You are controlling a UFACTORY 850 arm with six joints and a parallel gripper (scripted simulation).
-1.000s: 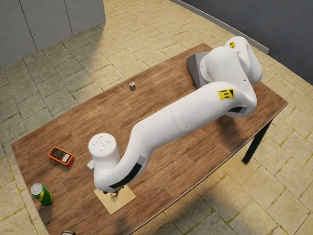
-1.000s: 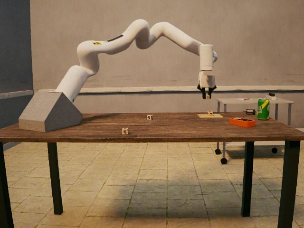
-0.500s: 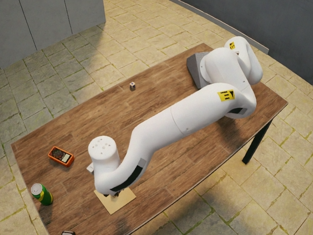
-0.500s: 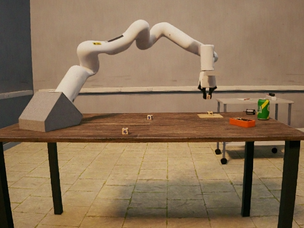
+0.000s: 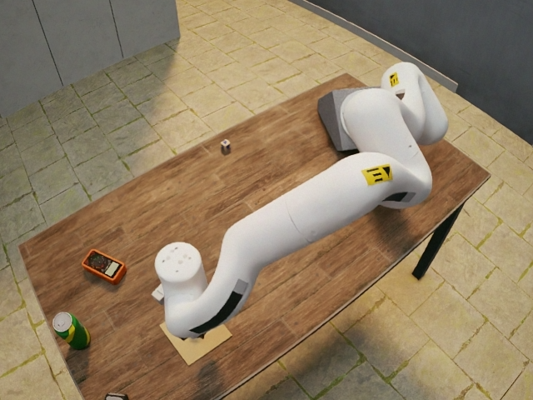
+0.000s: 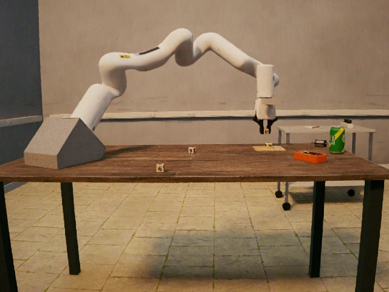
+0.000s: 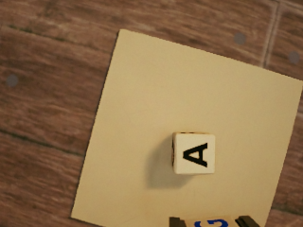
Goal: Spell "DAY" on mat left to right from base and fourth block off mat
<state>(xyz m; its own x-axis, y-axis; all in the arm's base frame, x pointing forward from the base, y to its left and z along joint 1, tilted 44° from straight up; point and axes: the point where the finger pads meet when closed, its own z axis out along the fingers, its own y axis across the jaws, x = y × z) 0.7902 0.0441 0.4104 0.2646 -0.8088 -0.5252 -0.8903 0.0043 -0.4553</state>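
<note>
Now: hand 1 cm short of the tan mat, 4 cm to the left of it and 9 cm above it. Also, from my hand: dark object: 28 cm ahead, 3 cm to the left, 7 cm below.
</note>
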